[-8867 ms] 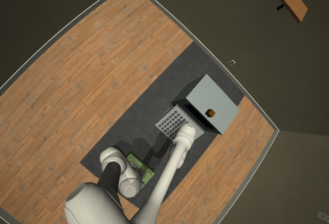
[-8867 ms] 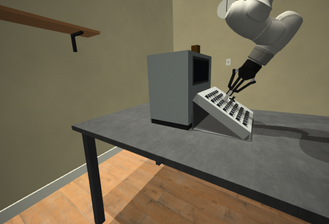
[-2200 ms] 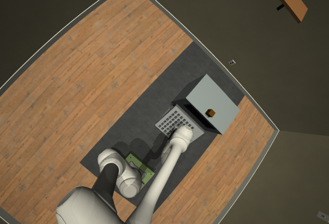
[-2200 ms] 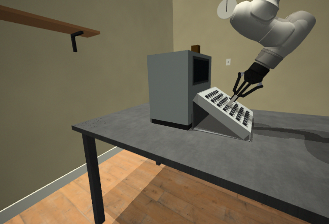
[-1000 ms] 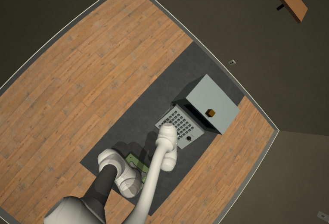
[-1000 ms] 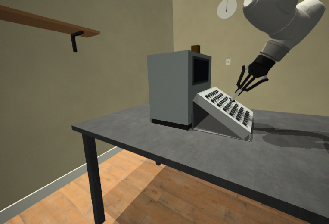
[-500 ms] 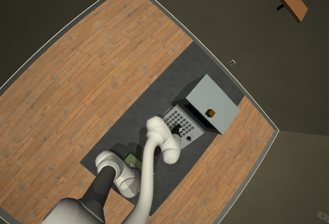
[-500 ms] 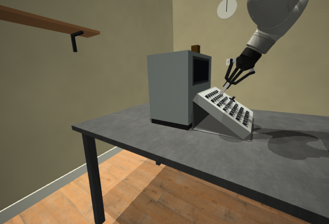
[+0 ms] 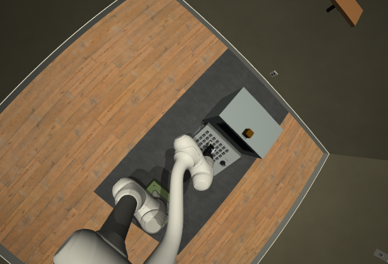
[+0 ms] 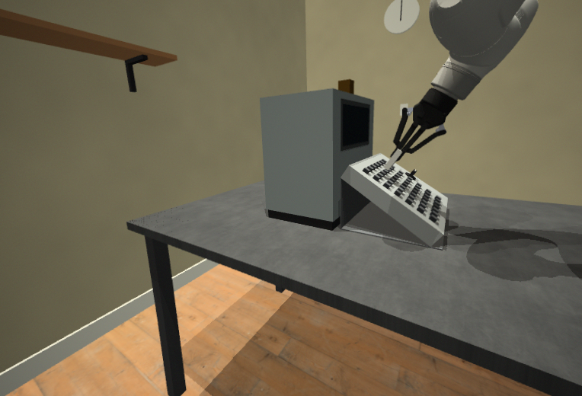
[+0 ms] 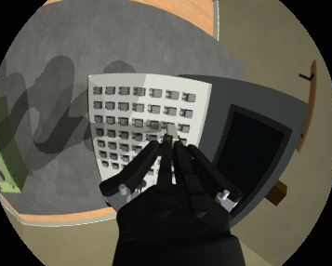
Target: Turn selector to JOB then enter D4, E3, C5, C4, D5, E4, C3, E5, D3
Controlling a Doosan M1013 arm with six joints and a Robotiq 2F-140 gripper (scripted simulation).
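Right now the key E4 is 60 mm behind my hand, 30 mm to the right of it and 100 mm below it. Also, from my hand: keypad: 80 mm to the right, 120 mm below; black selector knob: 30 mm behind, 200 mm to the right, 70 mm below.
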